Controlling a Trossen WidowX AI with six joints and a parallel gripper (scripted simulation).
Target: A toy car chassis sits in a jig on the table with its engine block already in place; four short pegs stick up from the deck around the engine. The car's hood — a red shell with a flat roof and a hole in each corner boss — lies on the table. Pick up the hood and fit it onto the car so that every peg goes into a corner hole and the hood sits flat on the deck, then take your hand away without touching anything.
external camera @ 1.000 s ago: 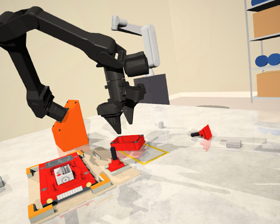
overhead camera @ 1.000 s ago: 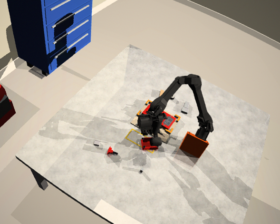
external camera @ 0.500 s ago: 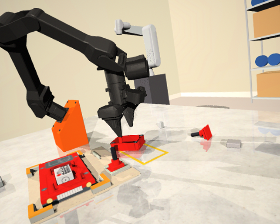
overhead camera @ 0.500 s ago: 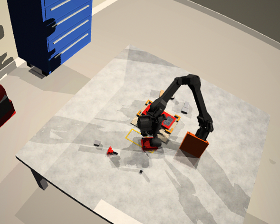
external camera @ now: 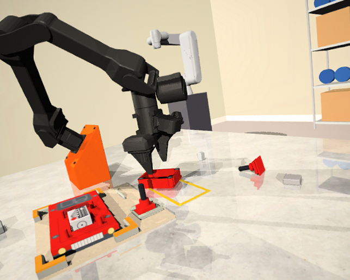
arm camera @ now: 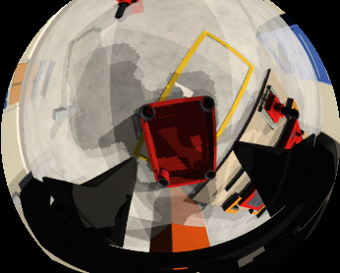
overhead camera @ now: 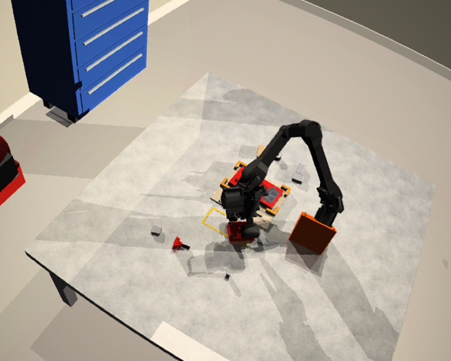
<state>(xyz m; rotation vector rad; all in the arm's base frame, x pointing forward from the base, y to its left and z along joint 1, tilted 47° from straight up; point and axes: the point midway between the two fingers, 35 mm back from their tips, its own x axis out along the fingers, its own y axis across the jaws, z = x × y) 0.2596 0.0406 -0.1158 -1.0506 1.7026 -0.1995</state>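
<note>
My gripper tip is now 30 mm above the hood. Also, from my gripper tip: grey engine block: 70 mm ahead, 220 mm to the right, 20 mm below.
</note>
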